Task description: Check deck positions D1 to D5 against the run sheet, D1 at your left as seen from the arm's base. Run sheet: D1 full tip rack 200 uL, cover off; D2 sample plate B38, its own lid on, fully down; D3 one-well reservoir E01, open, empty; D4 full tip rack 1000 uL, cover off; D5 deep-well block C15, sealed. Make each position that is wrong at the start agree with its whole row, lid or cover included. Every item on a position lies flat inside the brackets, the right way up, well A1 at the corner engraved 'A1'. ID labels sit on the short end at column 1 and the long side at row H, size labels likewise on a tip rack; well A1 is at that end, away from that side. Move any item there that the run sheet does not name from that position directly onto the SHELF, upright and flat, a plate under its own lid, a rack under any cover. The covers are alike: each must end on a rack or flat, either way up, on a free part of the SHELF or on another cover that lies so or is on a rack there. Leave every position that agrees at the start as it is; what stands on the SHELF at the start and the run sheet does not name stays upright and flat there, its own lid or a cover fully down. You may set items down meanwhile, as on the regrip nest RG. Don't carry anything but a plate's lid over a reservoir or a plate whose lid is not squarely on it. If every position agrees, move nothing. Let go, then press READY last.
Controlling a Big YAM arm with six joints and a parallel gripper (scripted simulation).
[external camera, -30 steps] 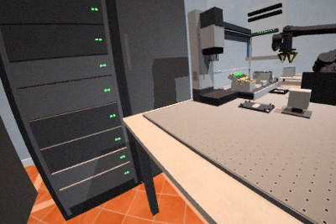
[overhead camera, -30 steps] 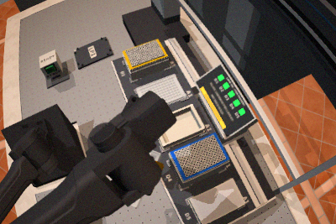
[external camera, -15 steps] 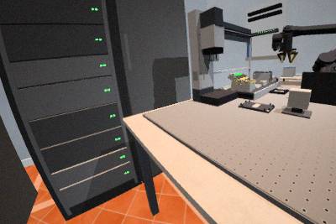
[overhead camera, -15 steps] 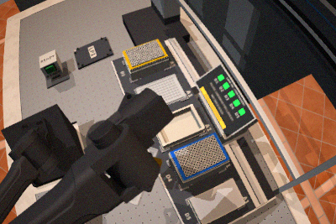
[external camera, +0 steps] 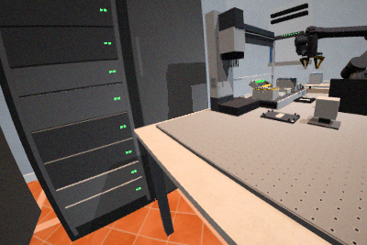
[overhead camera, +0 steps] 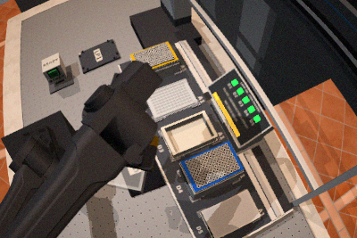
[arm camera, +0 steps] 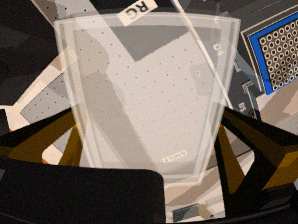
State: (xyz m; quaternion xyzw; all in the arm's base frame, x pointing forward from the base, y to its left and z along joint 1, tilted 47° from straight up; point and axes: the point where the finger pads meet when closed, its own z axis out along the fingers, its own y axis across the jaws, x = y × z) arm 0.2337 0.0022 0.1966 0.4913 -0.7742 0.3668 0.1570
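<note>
Now: the black regrip nest 21 cm below my hand, 5 cm to the left of it and 1 cm ahead of it. Round my hand: one-well reservoir: 16 cm below, 16 cm ahead, 8 cm to the left; sealed block: 18 cm ahead, 17 cm to the right, 15 cm below; blue-framed tip rack: 18 cm ahead, 10 cm below, 4 cm to the right.
</note>
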